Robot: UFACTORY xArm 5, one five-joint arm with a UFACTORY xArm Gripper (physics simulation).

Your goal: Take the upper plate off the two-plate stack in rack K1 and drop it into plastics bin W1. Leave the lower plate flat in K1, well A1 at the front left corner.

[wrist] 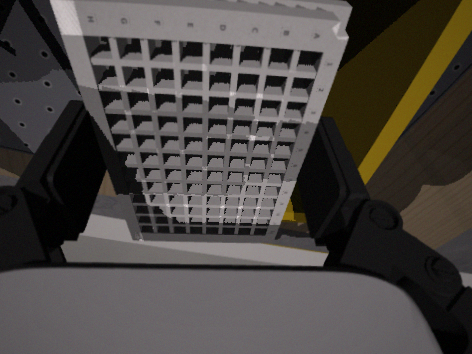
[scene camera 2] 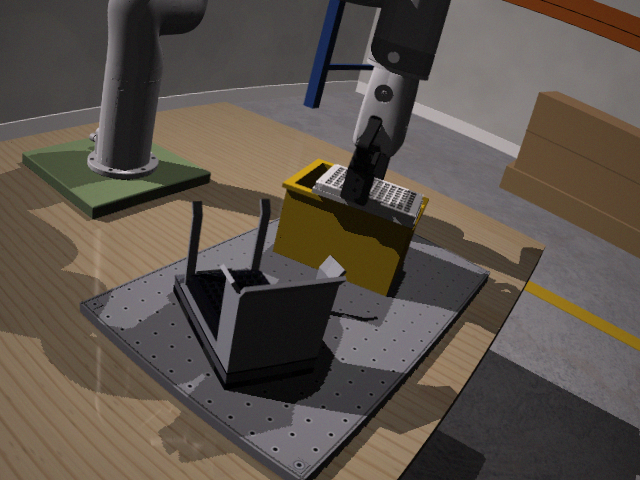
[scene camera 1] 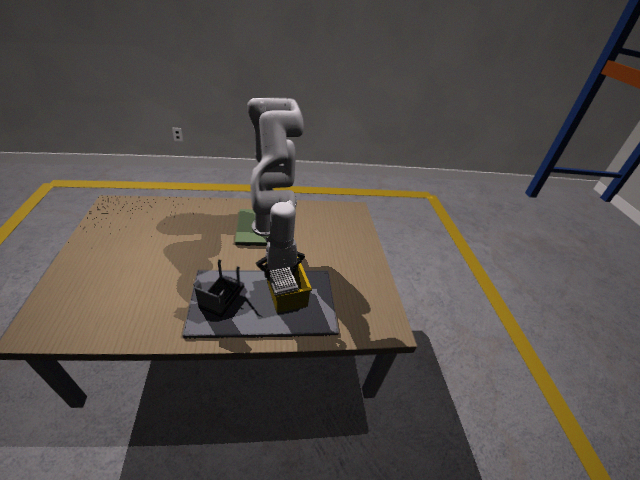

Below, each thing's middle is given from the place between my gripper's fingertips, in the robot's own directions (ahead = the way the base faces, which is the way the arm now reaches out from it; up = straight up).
Right now my hand is 10 mm short of the white gridded plate [wrist: 203, 121]. Round my hand: dark gridded plate [scene camera 2: 207, 290]: 210 mm to the right, 80 mm below.
